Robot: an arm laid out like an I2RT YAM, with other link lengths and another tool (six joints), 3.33 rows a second.
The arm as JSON. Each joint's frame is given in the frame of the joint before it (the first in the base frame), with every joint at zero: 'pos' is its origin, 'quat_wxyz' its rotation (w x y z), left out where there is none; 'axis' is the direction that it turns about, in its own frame. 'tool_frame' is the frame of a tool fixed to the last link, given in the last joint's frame.
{
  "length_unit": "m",
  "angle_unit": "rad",
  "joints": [
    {
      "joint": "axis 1",
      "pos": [
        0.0,
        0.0,
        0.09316
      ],
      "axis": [
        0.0,
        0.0,
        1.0
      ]
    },
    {
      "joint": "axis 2",
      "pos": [
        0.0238,
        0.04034,
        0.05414
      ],
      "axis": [
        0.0,
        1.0,
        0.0
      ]
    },
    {
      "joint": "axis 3",
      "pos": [
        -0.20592,
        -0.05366,
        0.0
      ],
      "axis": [
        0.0,
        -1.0,
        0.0
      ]
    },
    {
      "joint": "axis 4",
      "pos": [
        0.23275,
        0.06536,
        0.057
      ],
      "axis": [
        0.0,
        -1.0,
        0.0
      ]
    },
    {
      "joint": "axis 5",
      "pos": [
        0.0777,
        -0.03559,
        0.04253
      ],
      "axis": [
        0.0,
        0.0,
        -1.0
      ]
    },
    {
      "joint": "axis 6",
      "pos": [
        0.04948,
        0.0,
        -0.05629
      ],
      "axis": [
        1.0,
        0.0,
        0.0
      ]
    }
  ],
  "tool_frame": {
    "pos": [
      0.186,
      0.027,
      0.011
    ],
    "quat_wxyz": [
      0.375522,
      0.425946,
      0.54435,
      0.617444
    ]
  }
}
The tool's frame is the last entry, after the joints.
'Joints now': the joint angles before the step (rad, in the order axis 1, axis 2, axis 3, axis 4, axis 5, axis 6). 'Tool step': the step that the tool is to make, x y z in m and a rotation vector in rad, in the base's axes. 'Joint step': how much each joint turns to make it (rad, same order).
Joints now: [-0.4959, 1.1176, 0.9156, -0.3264, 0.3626, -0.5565]
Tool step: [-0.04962, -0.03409, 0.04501, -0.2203, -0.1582, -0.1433]
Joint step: [-0.0697, -0.3025, -0.2910, 0.2693, 0.1099, -0.0804]
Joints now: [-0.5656, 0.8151, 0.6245, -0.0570, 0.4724, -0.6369]
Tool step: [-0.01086, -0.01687, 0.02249, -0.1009, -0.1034, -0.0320]
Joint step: [-0.0622, -0.0609, -0.1170, 0.2132, -0.0253, -0.0335]
